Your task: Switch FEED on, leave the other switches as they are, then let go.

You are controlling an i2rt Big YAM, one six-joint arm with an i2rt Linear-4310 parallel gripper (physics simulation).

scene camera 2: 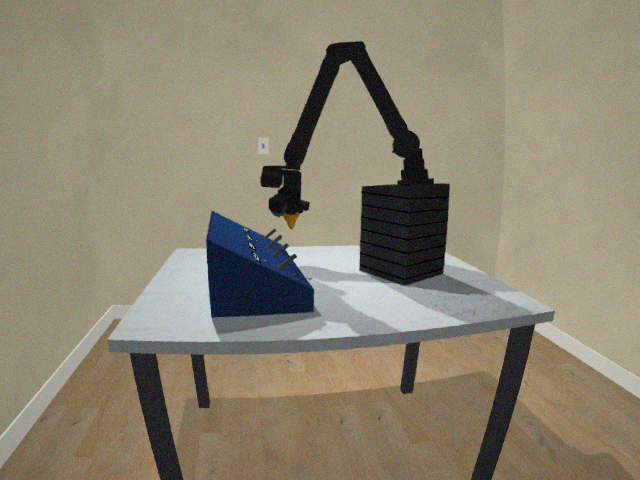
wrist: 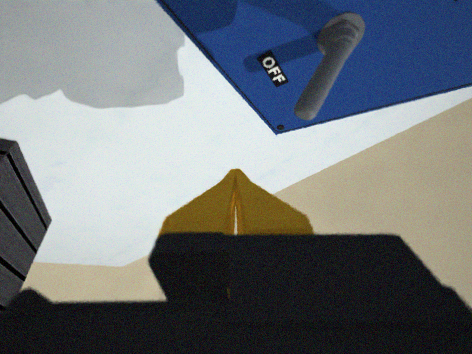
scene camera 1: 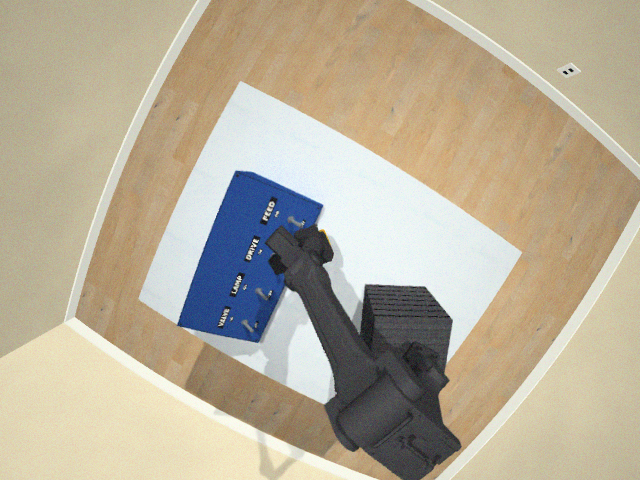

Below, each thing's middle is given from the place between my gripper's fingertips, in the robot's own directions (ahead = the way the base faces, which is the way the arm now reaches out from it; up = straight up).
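Blue sloped switch panel (scene camera 1: 223, 295): 21 cm to the left of my hand, 15 cm ahead of it, 4 cm below it. Relative to the feed lever (wrist: 309, 103), my gripper is 1 cm above it, 2 cm to the right of it and 7 cm short of it. Of the things named here, the lever is the nearest to my gripper, going by their middles.
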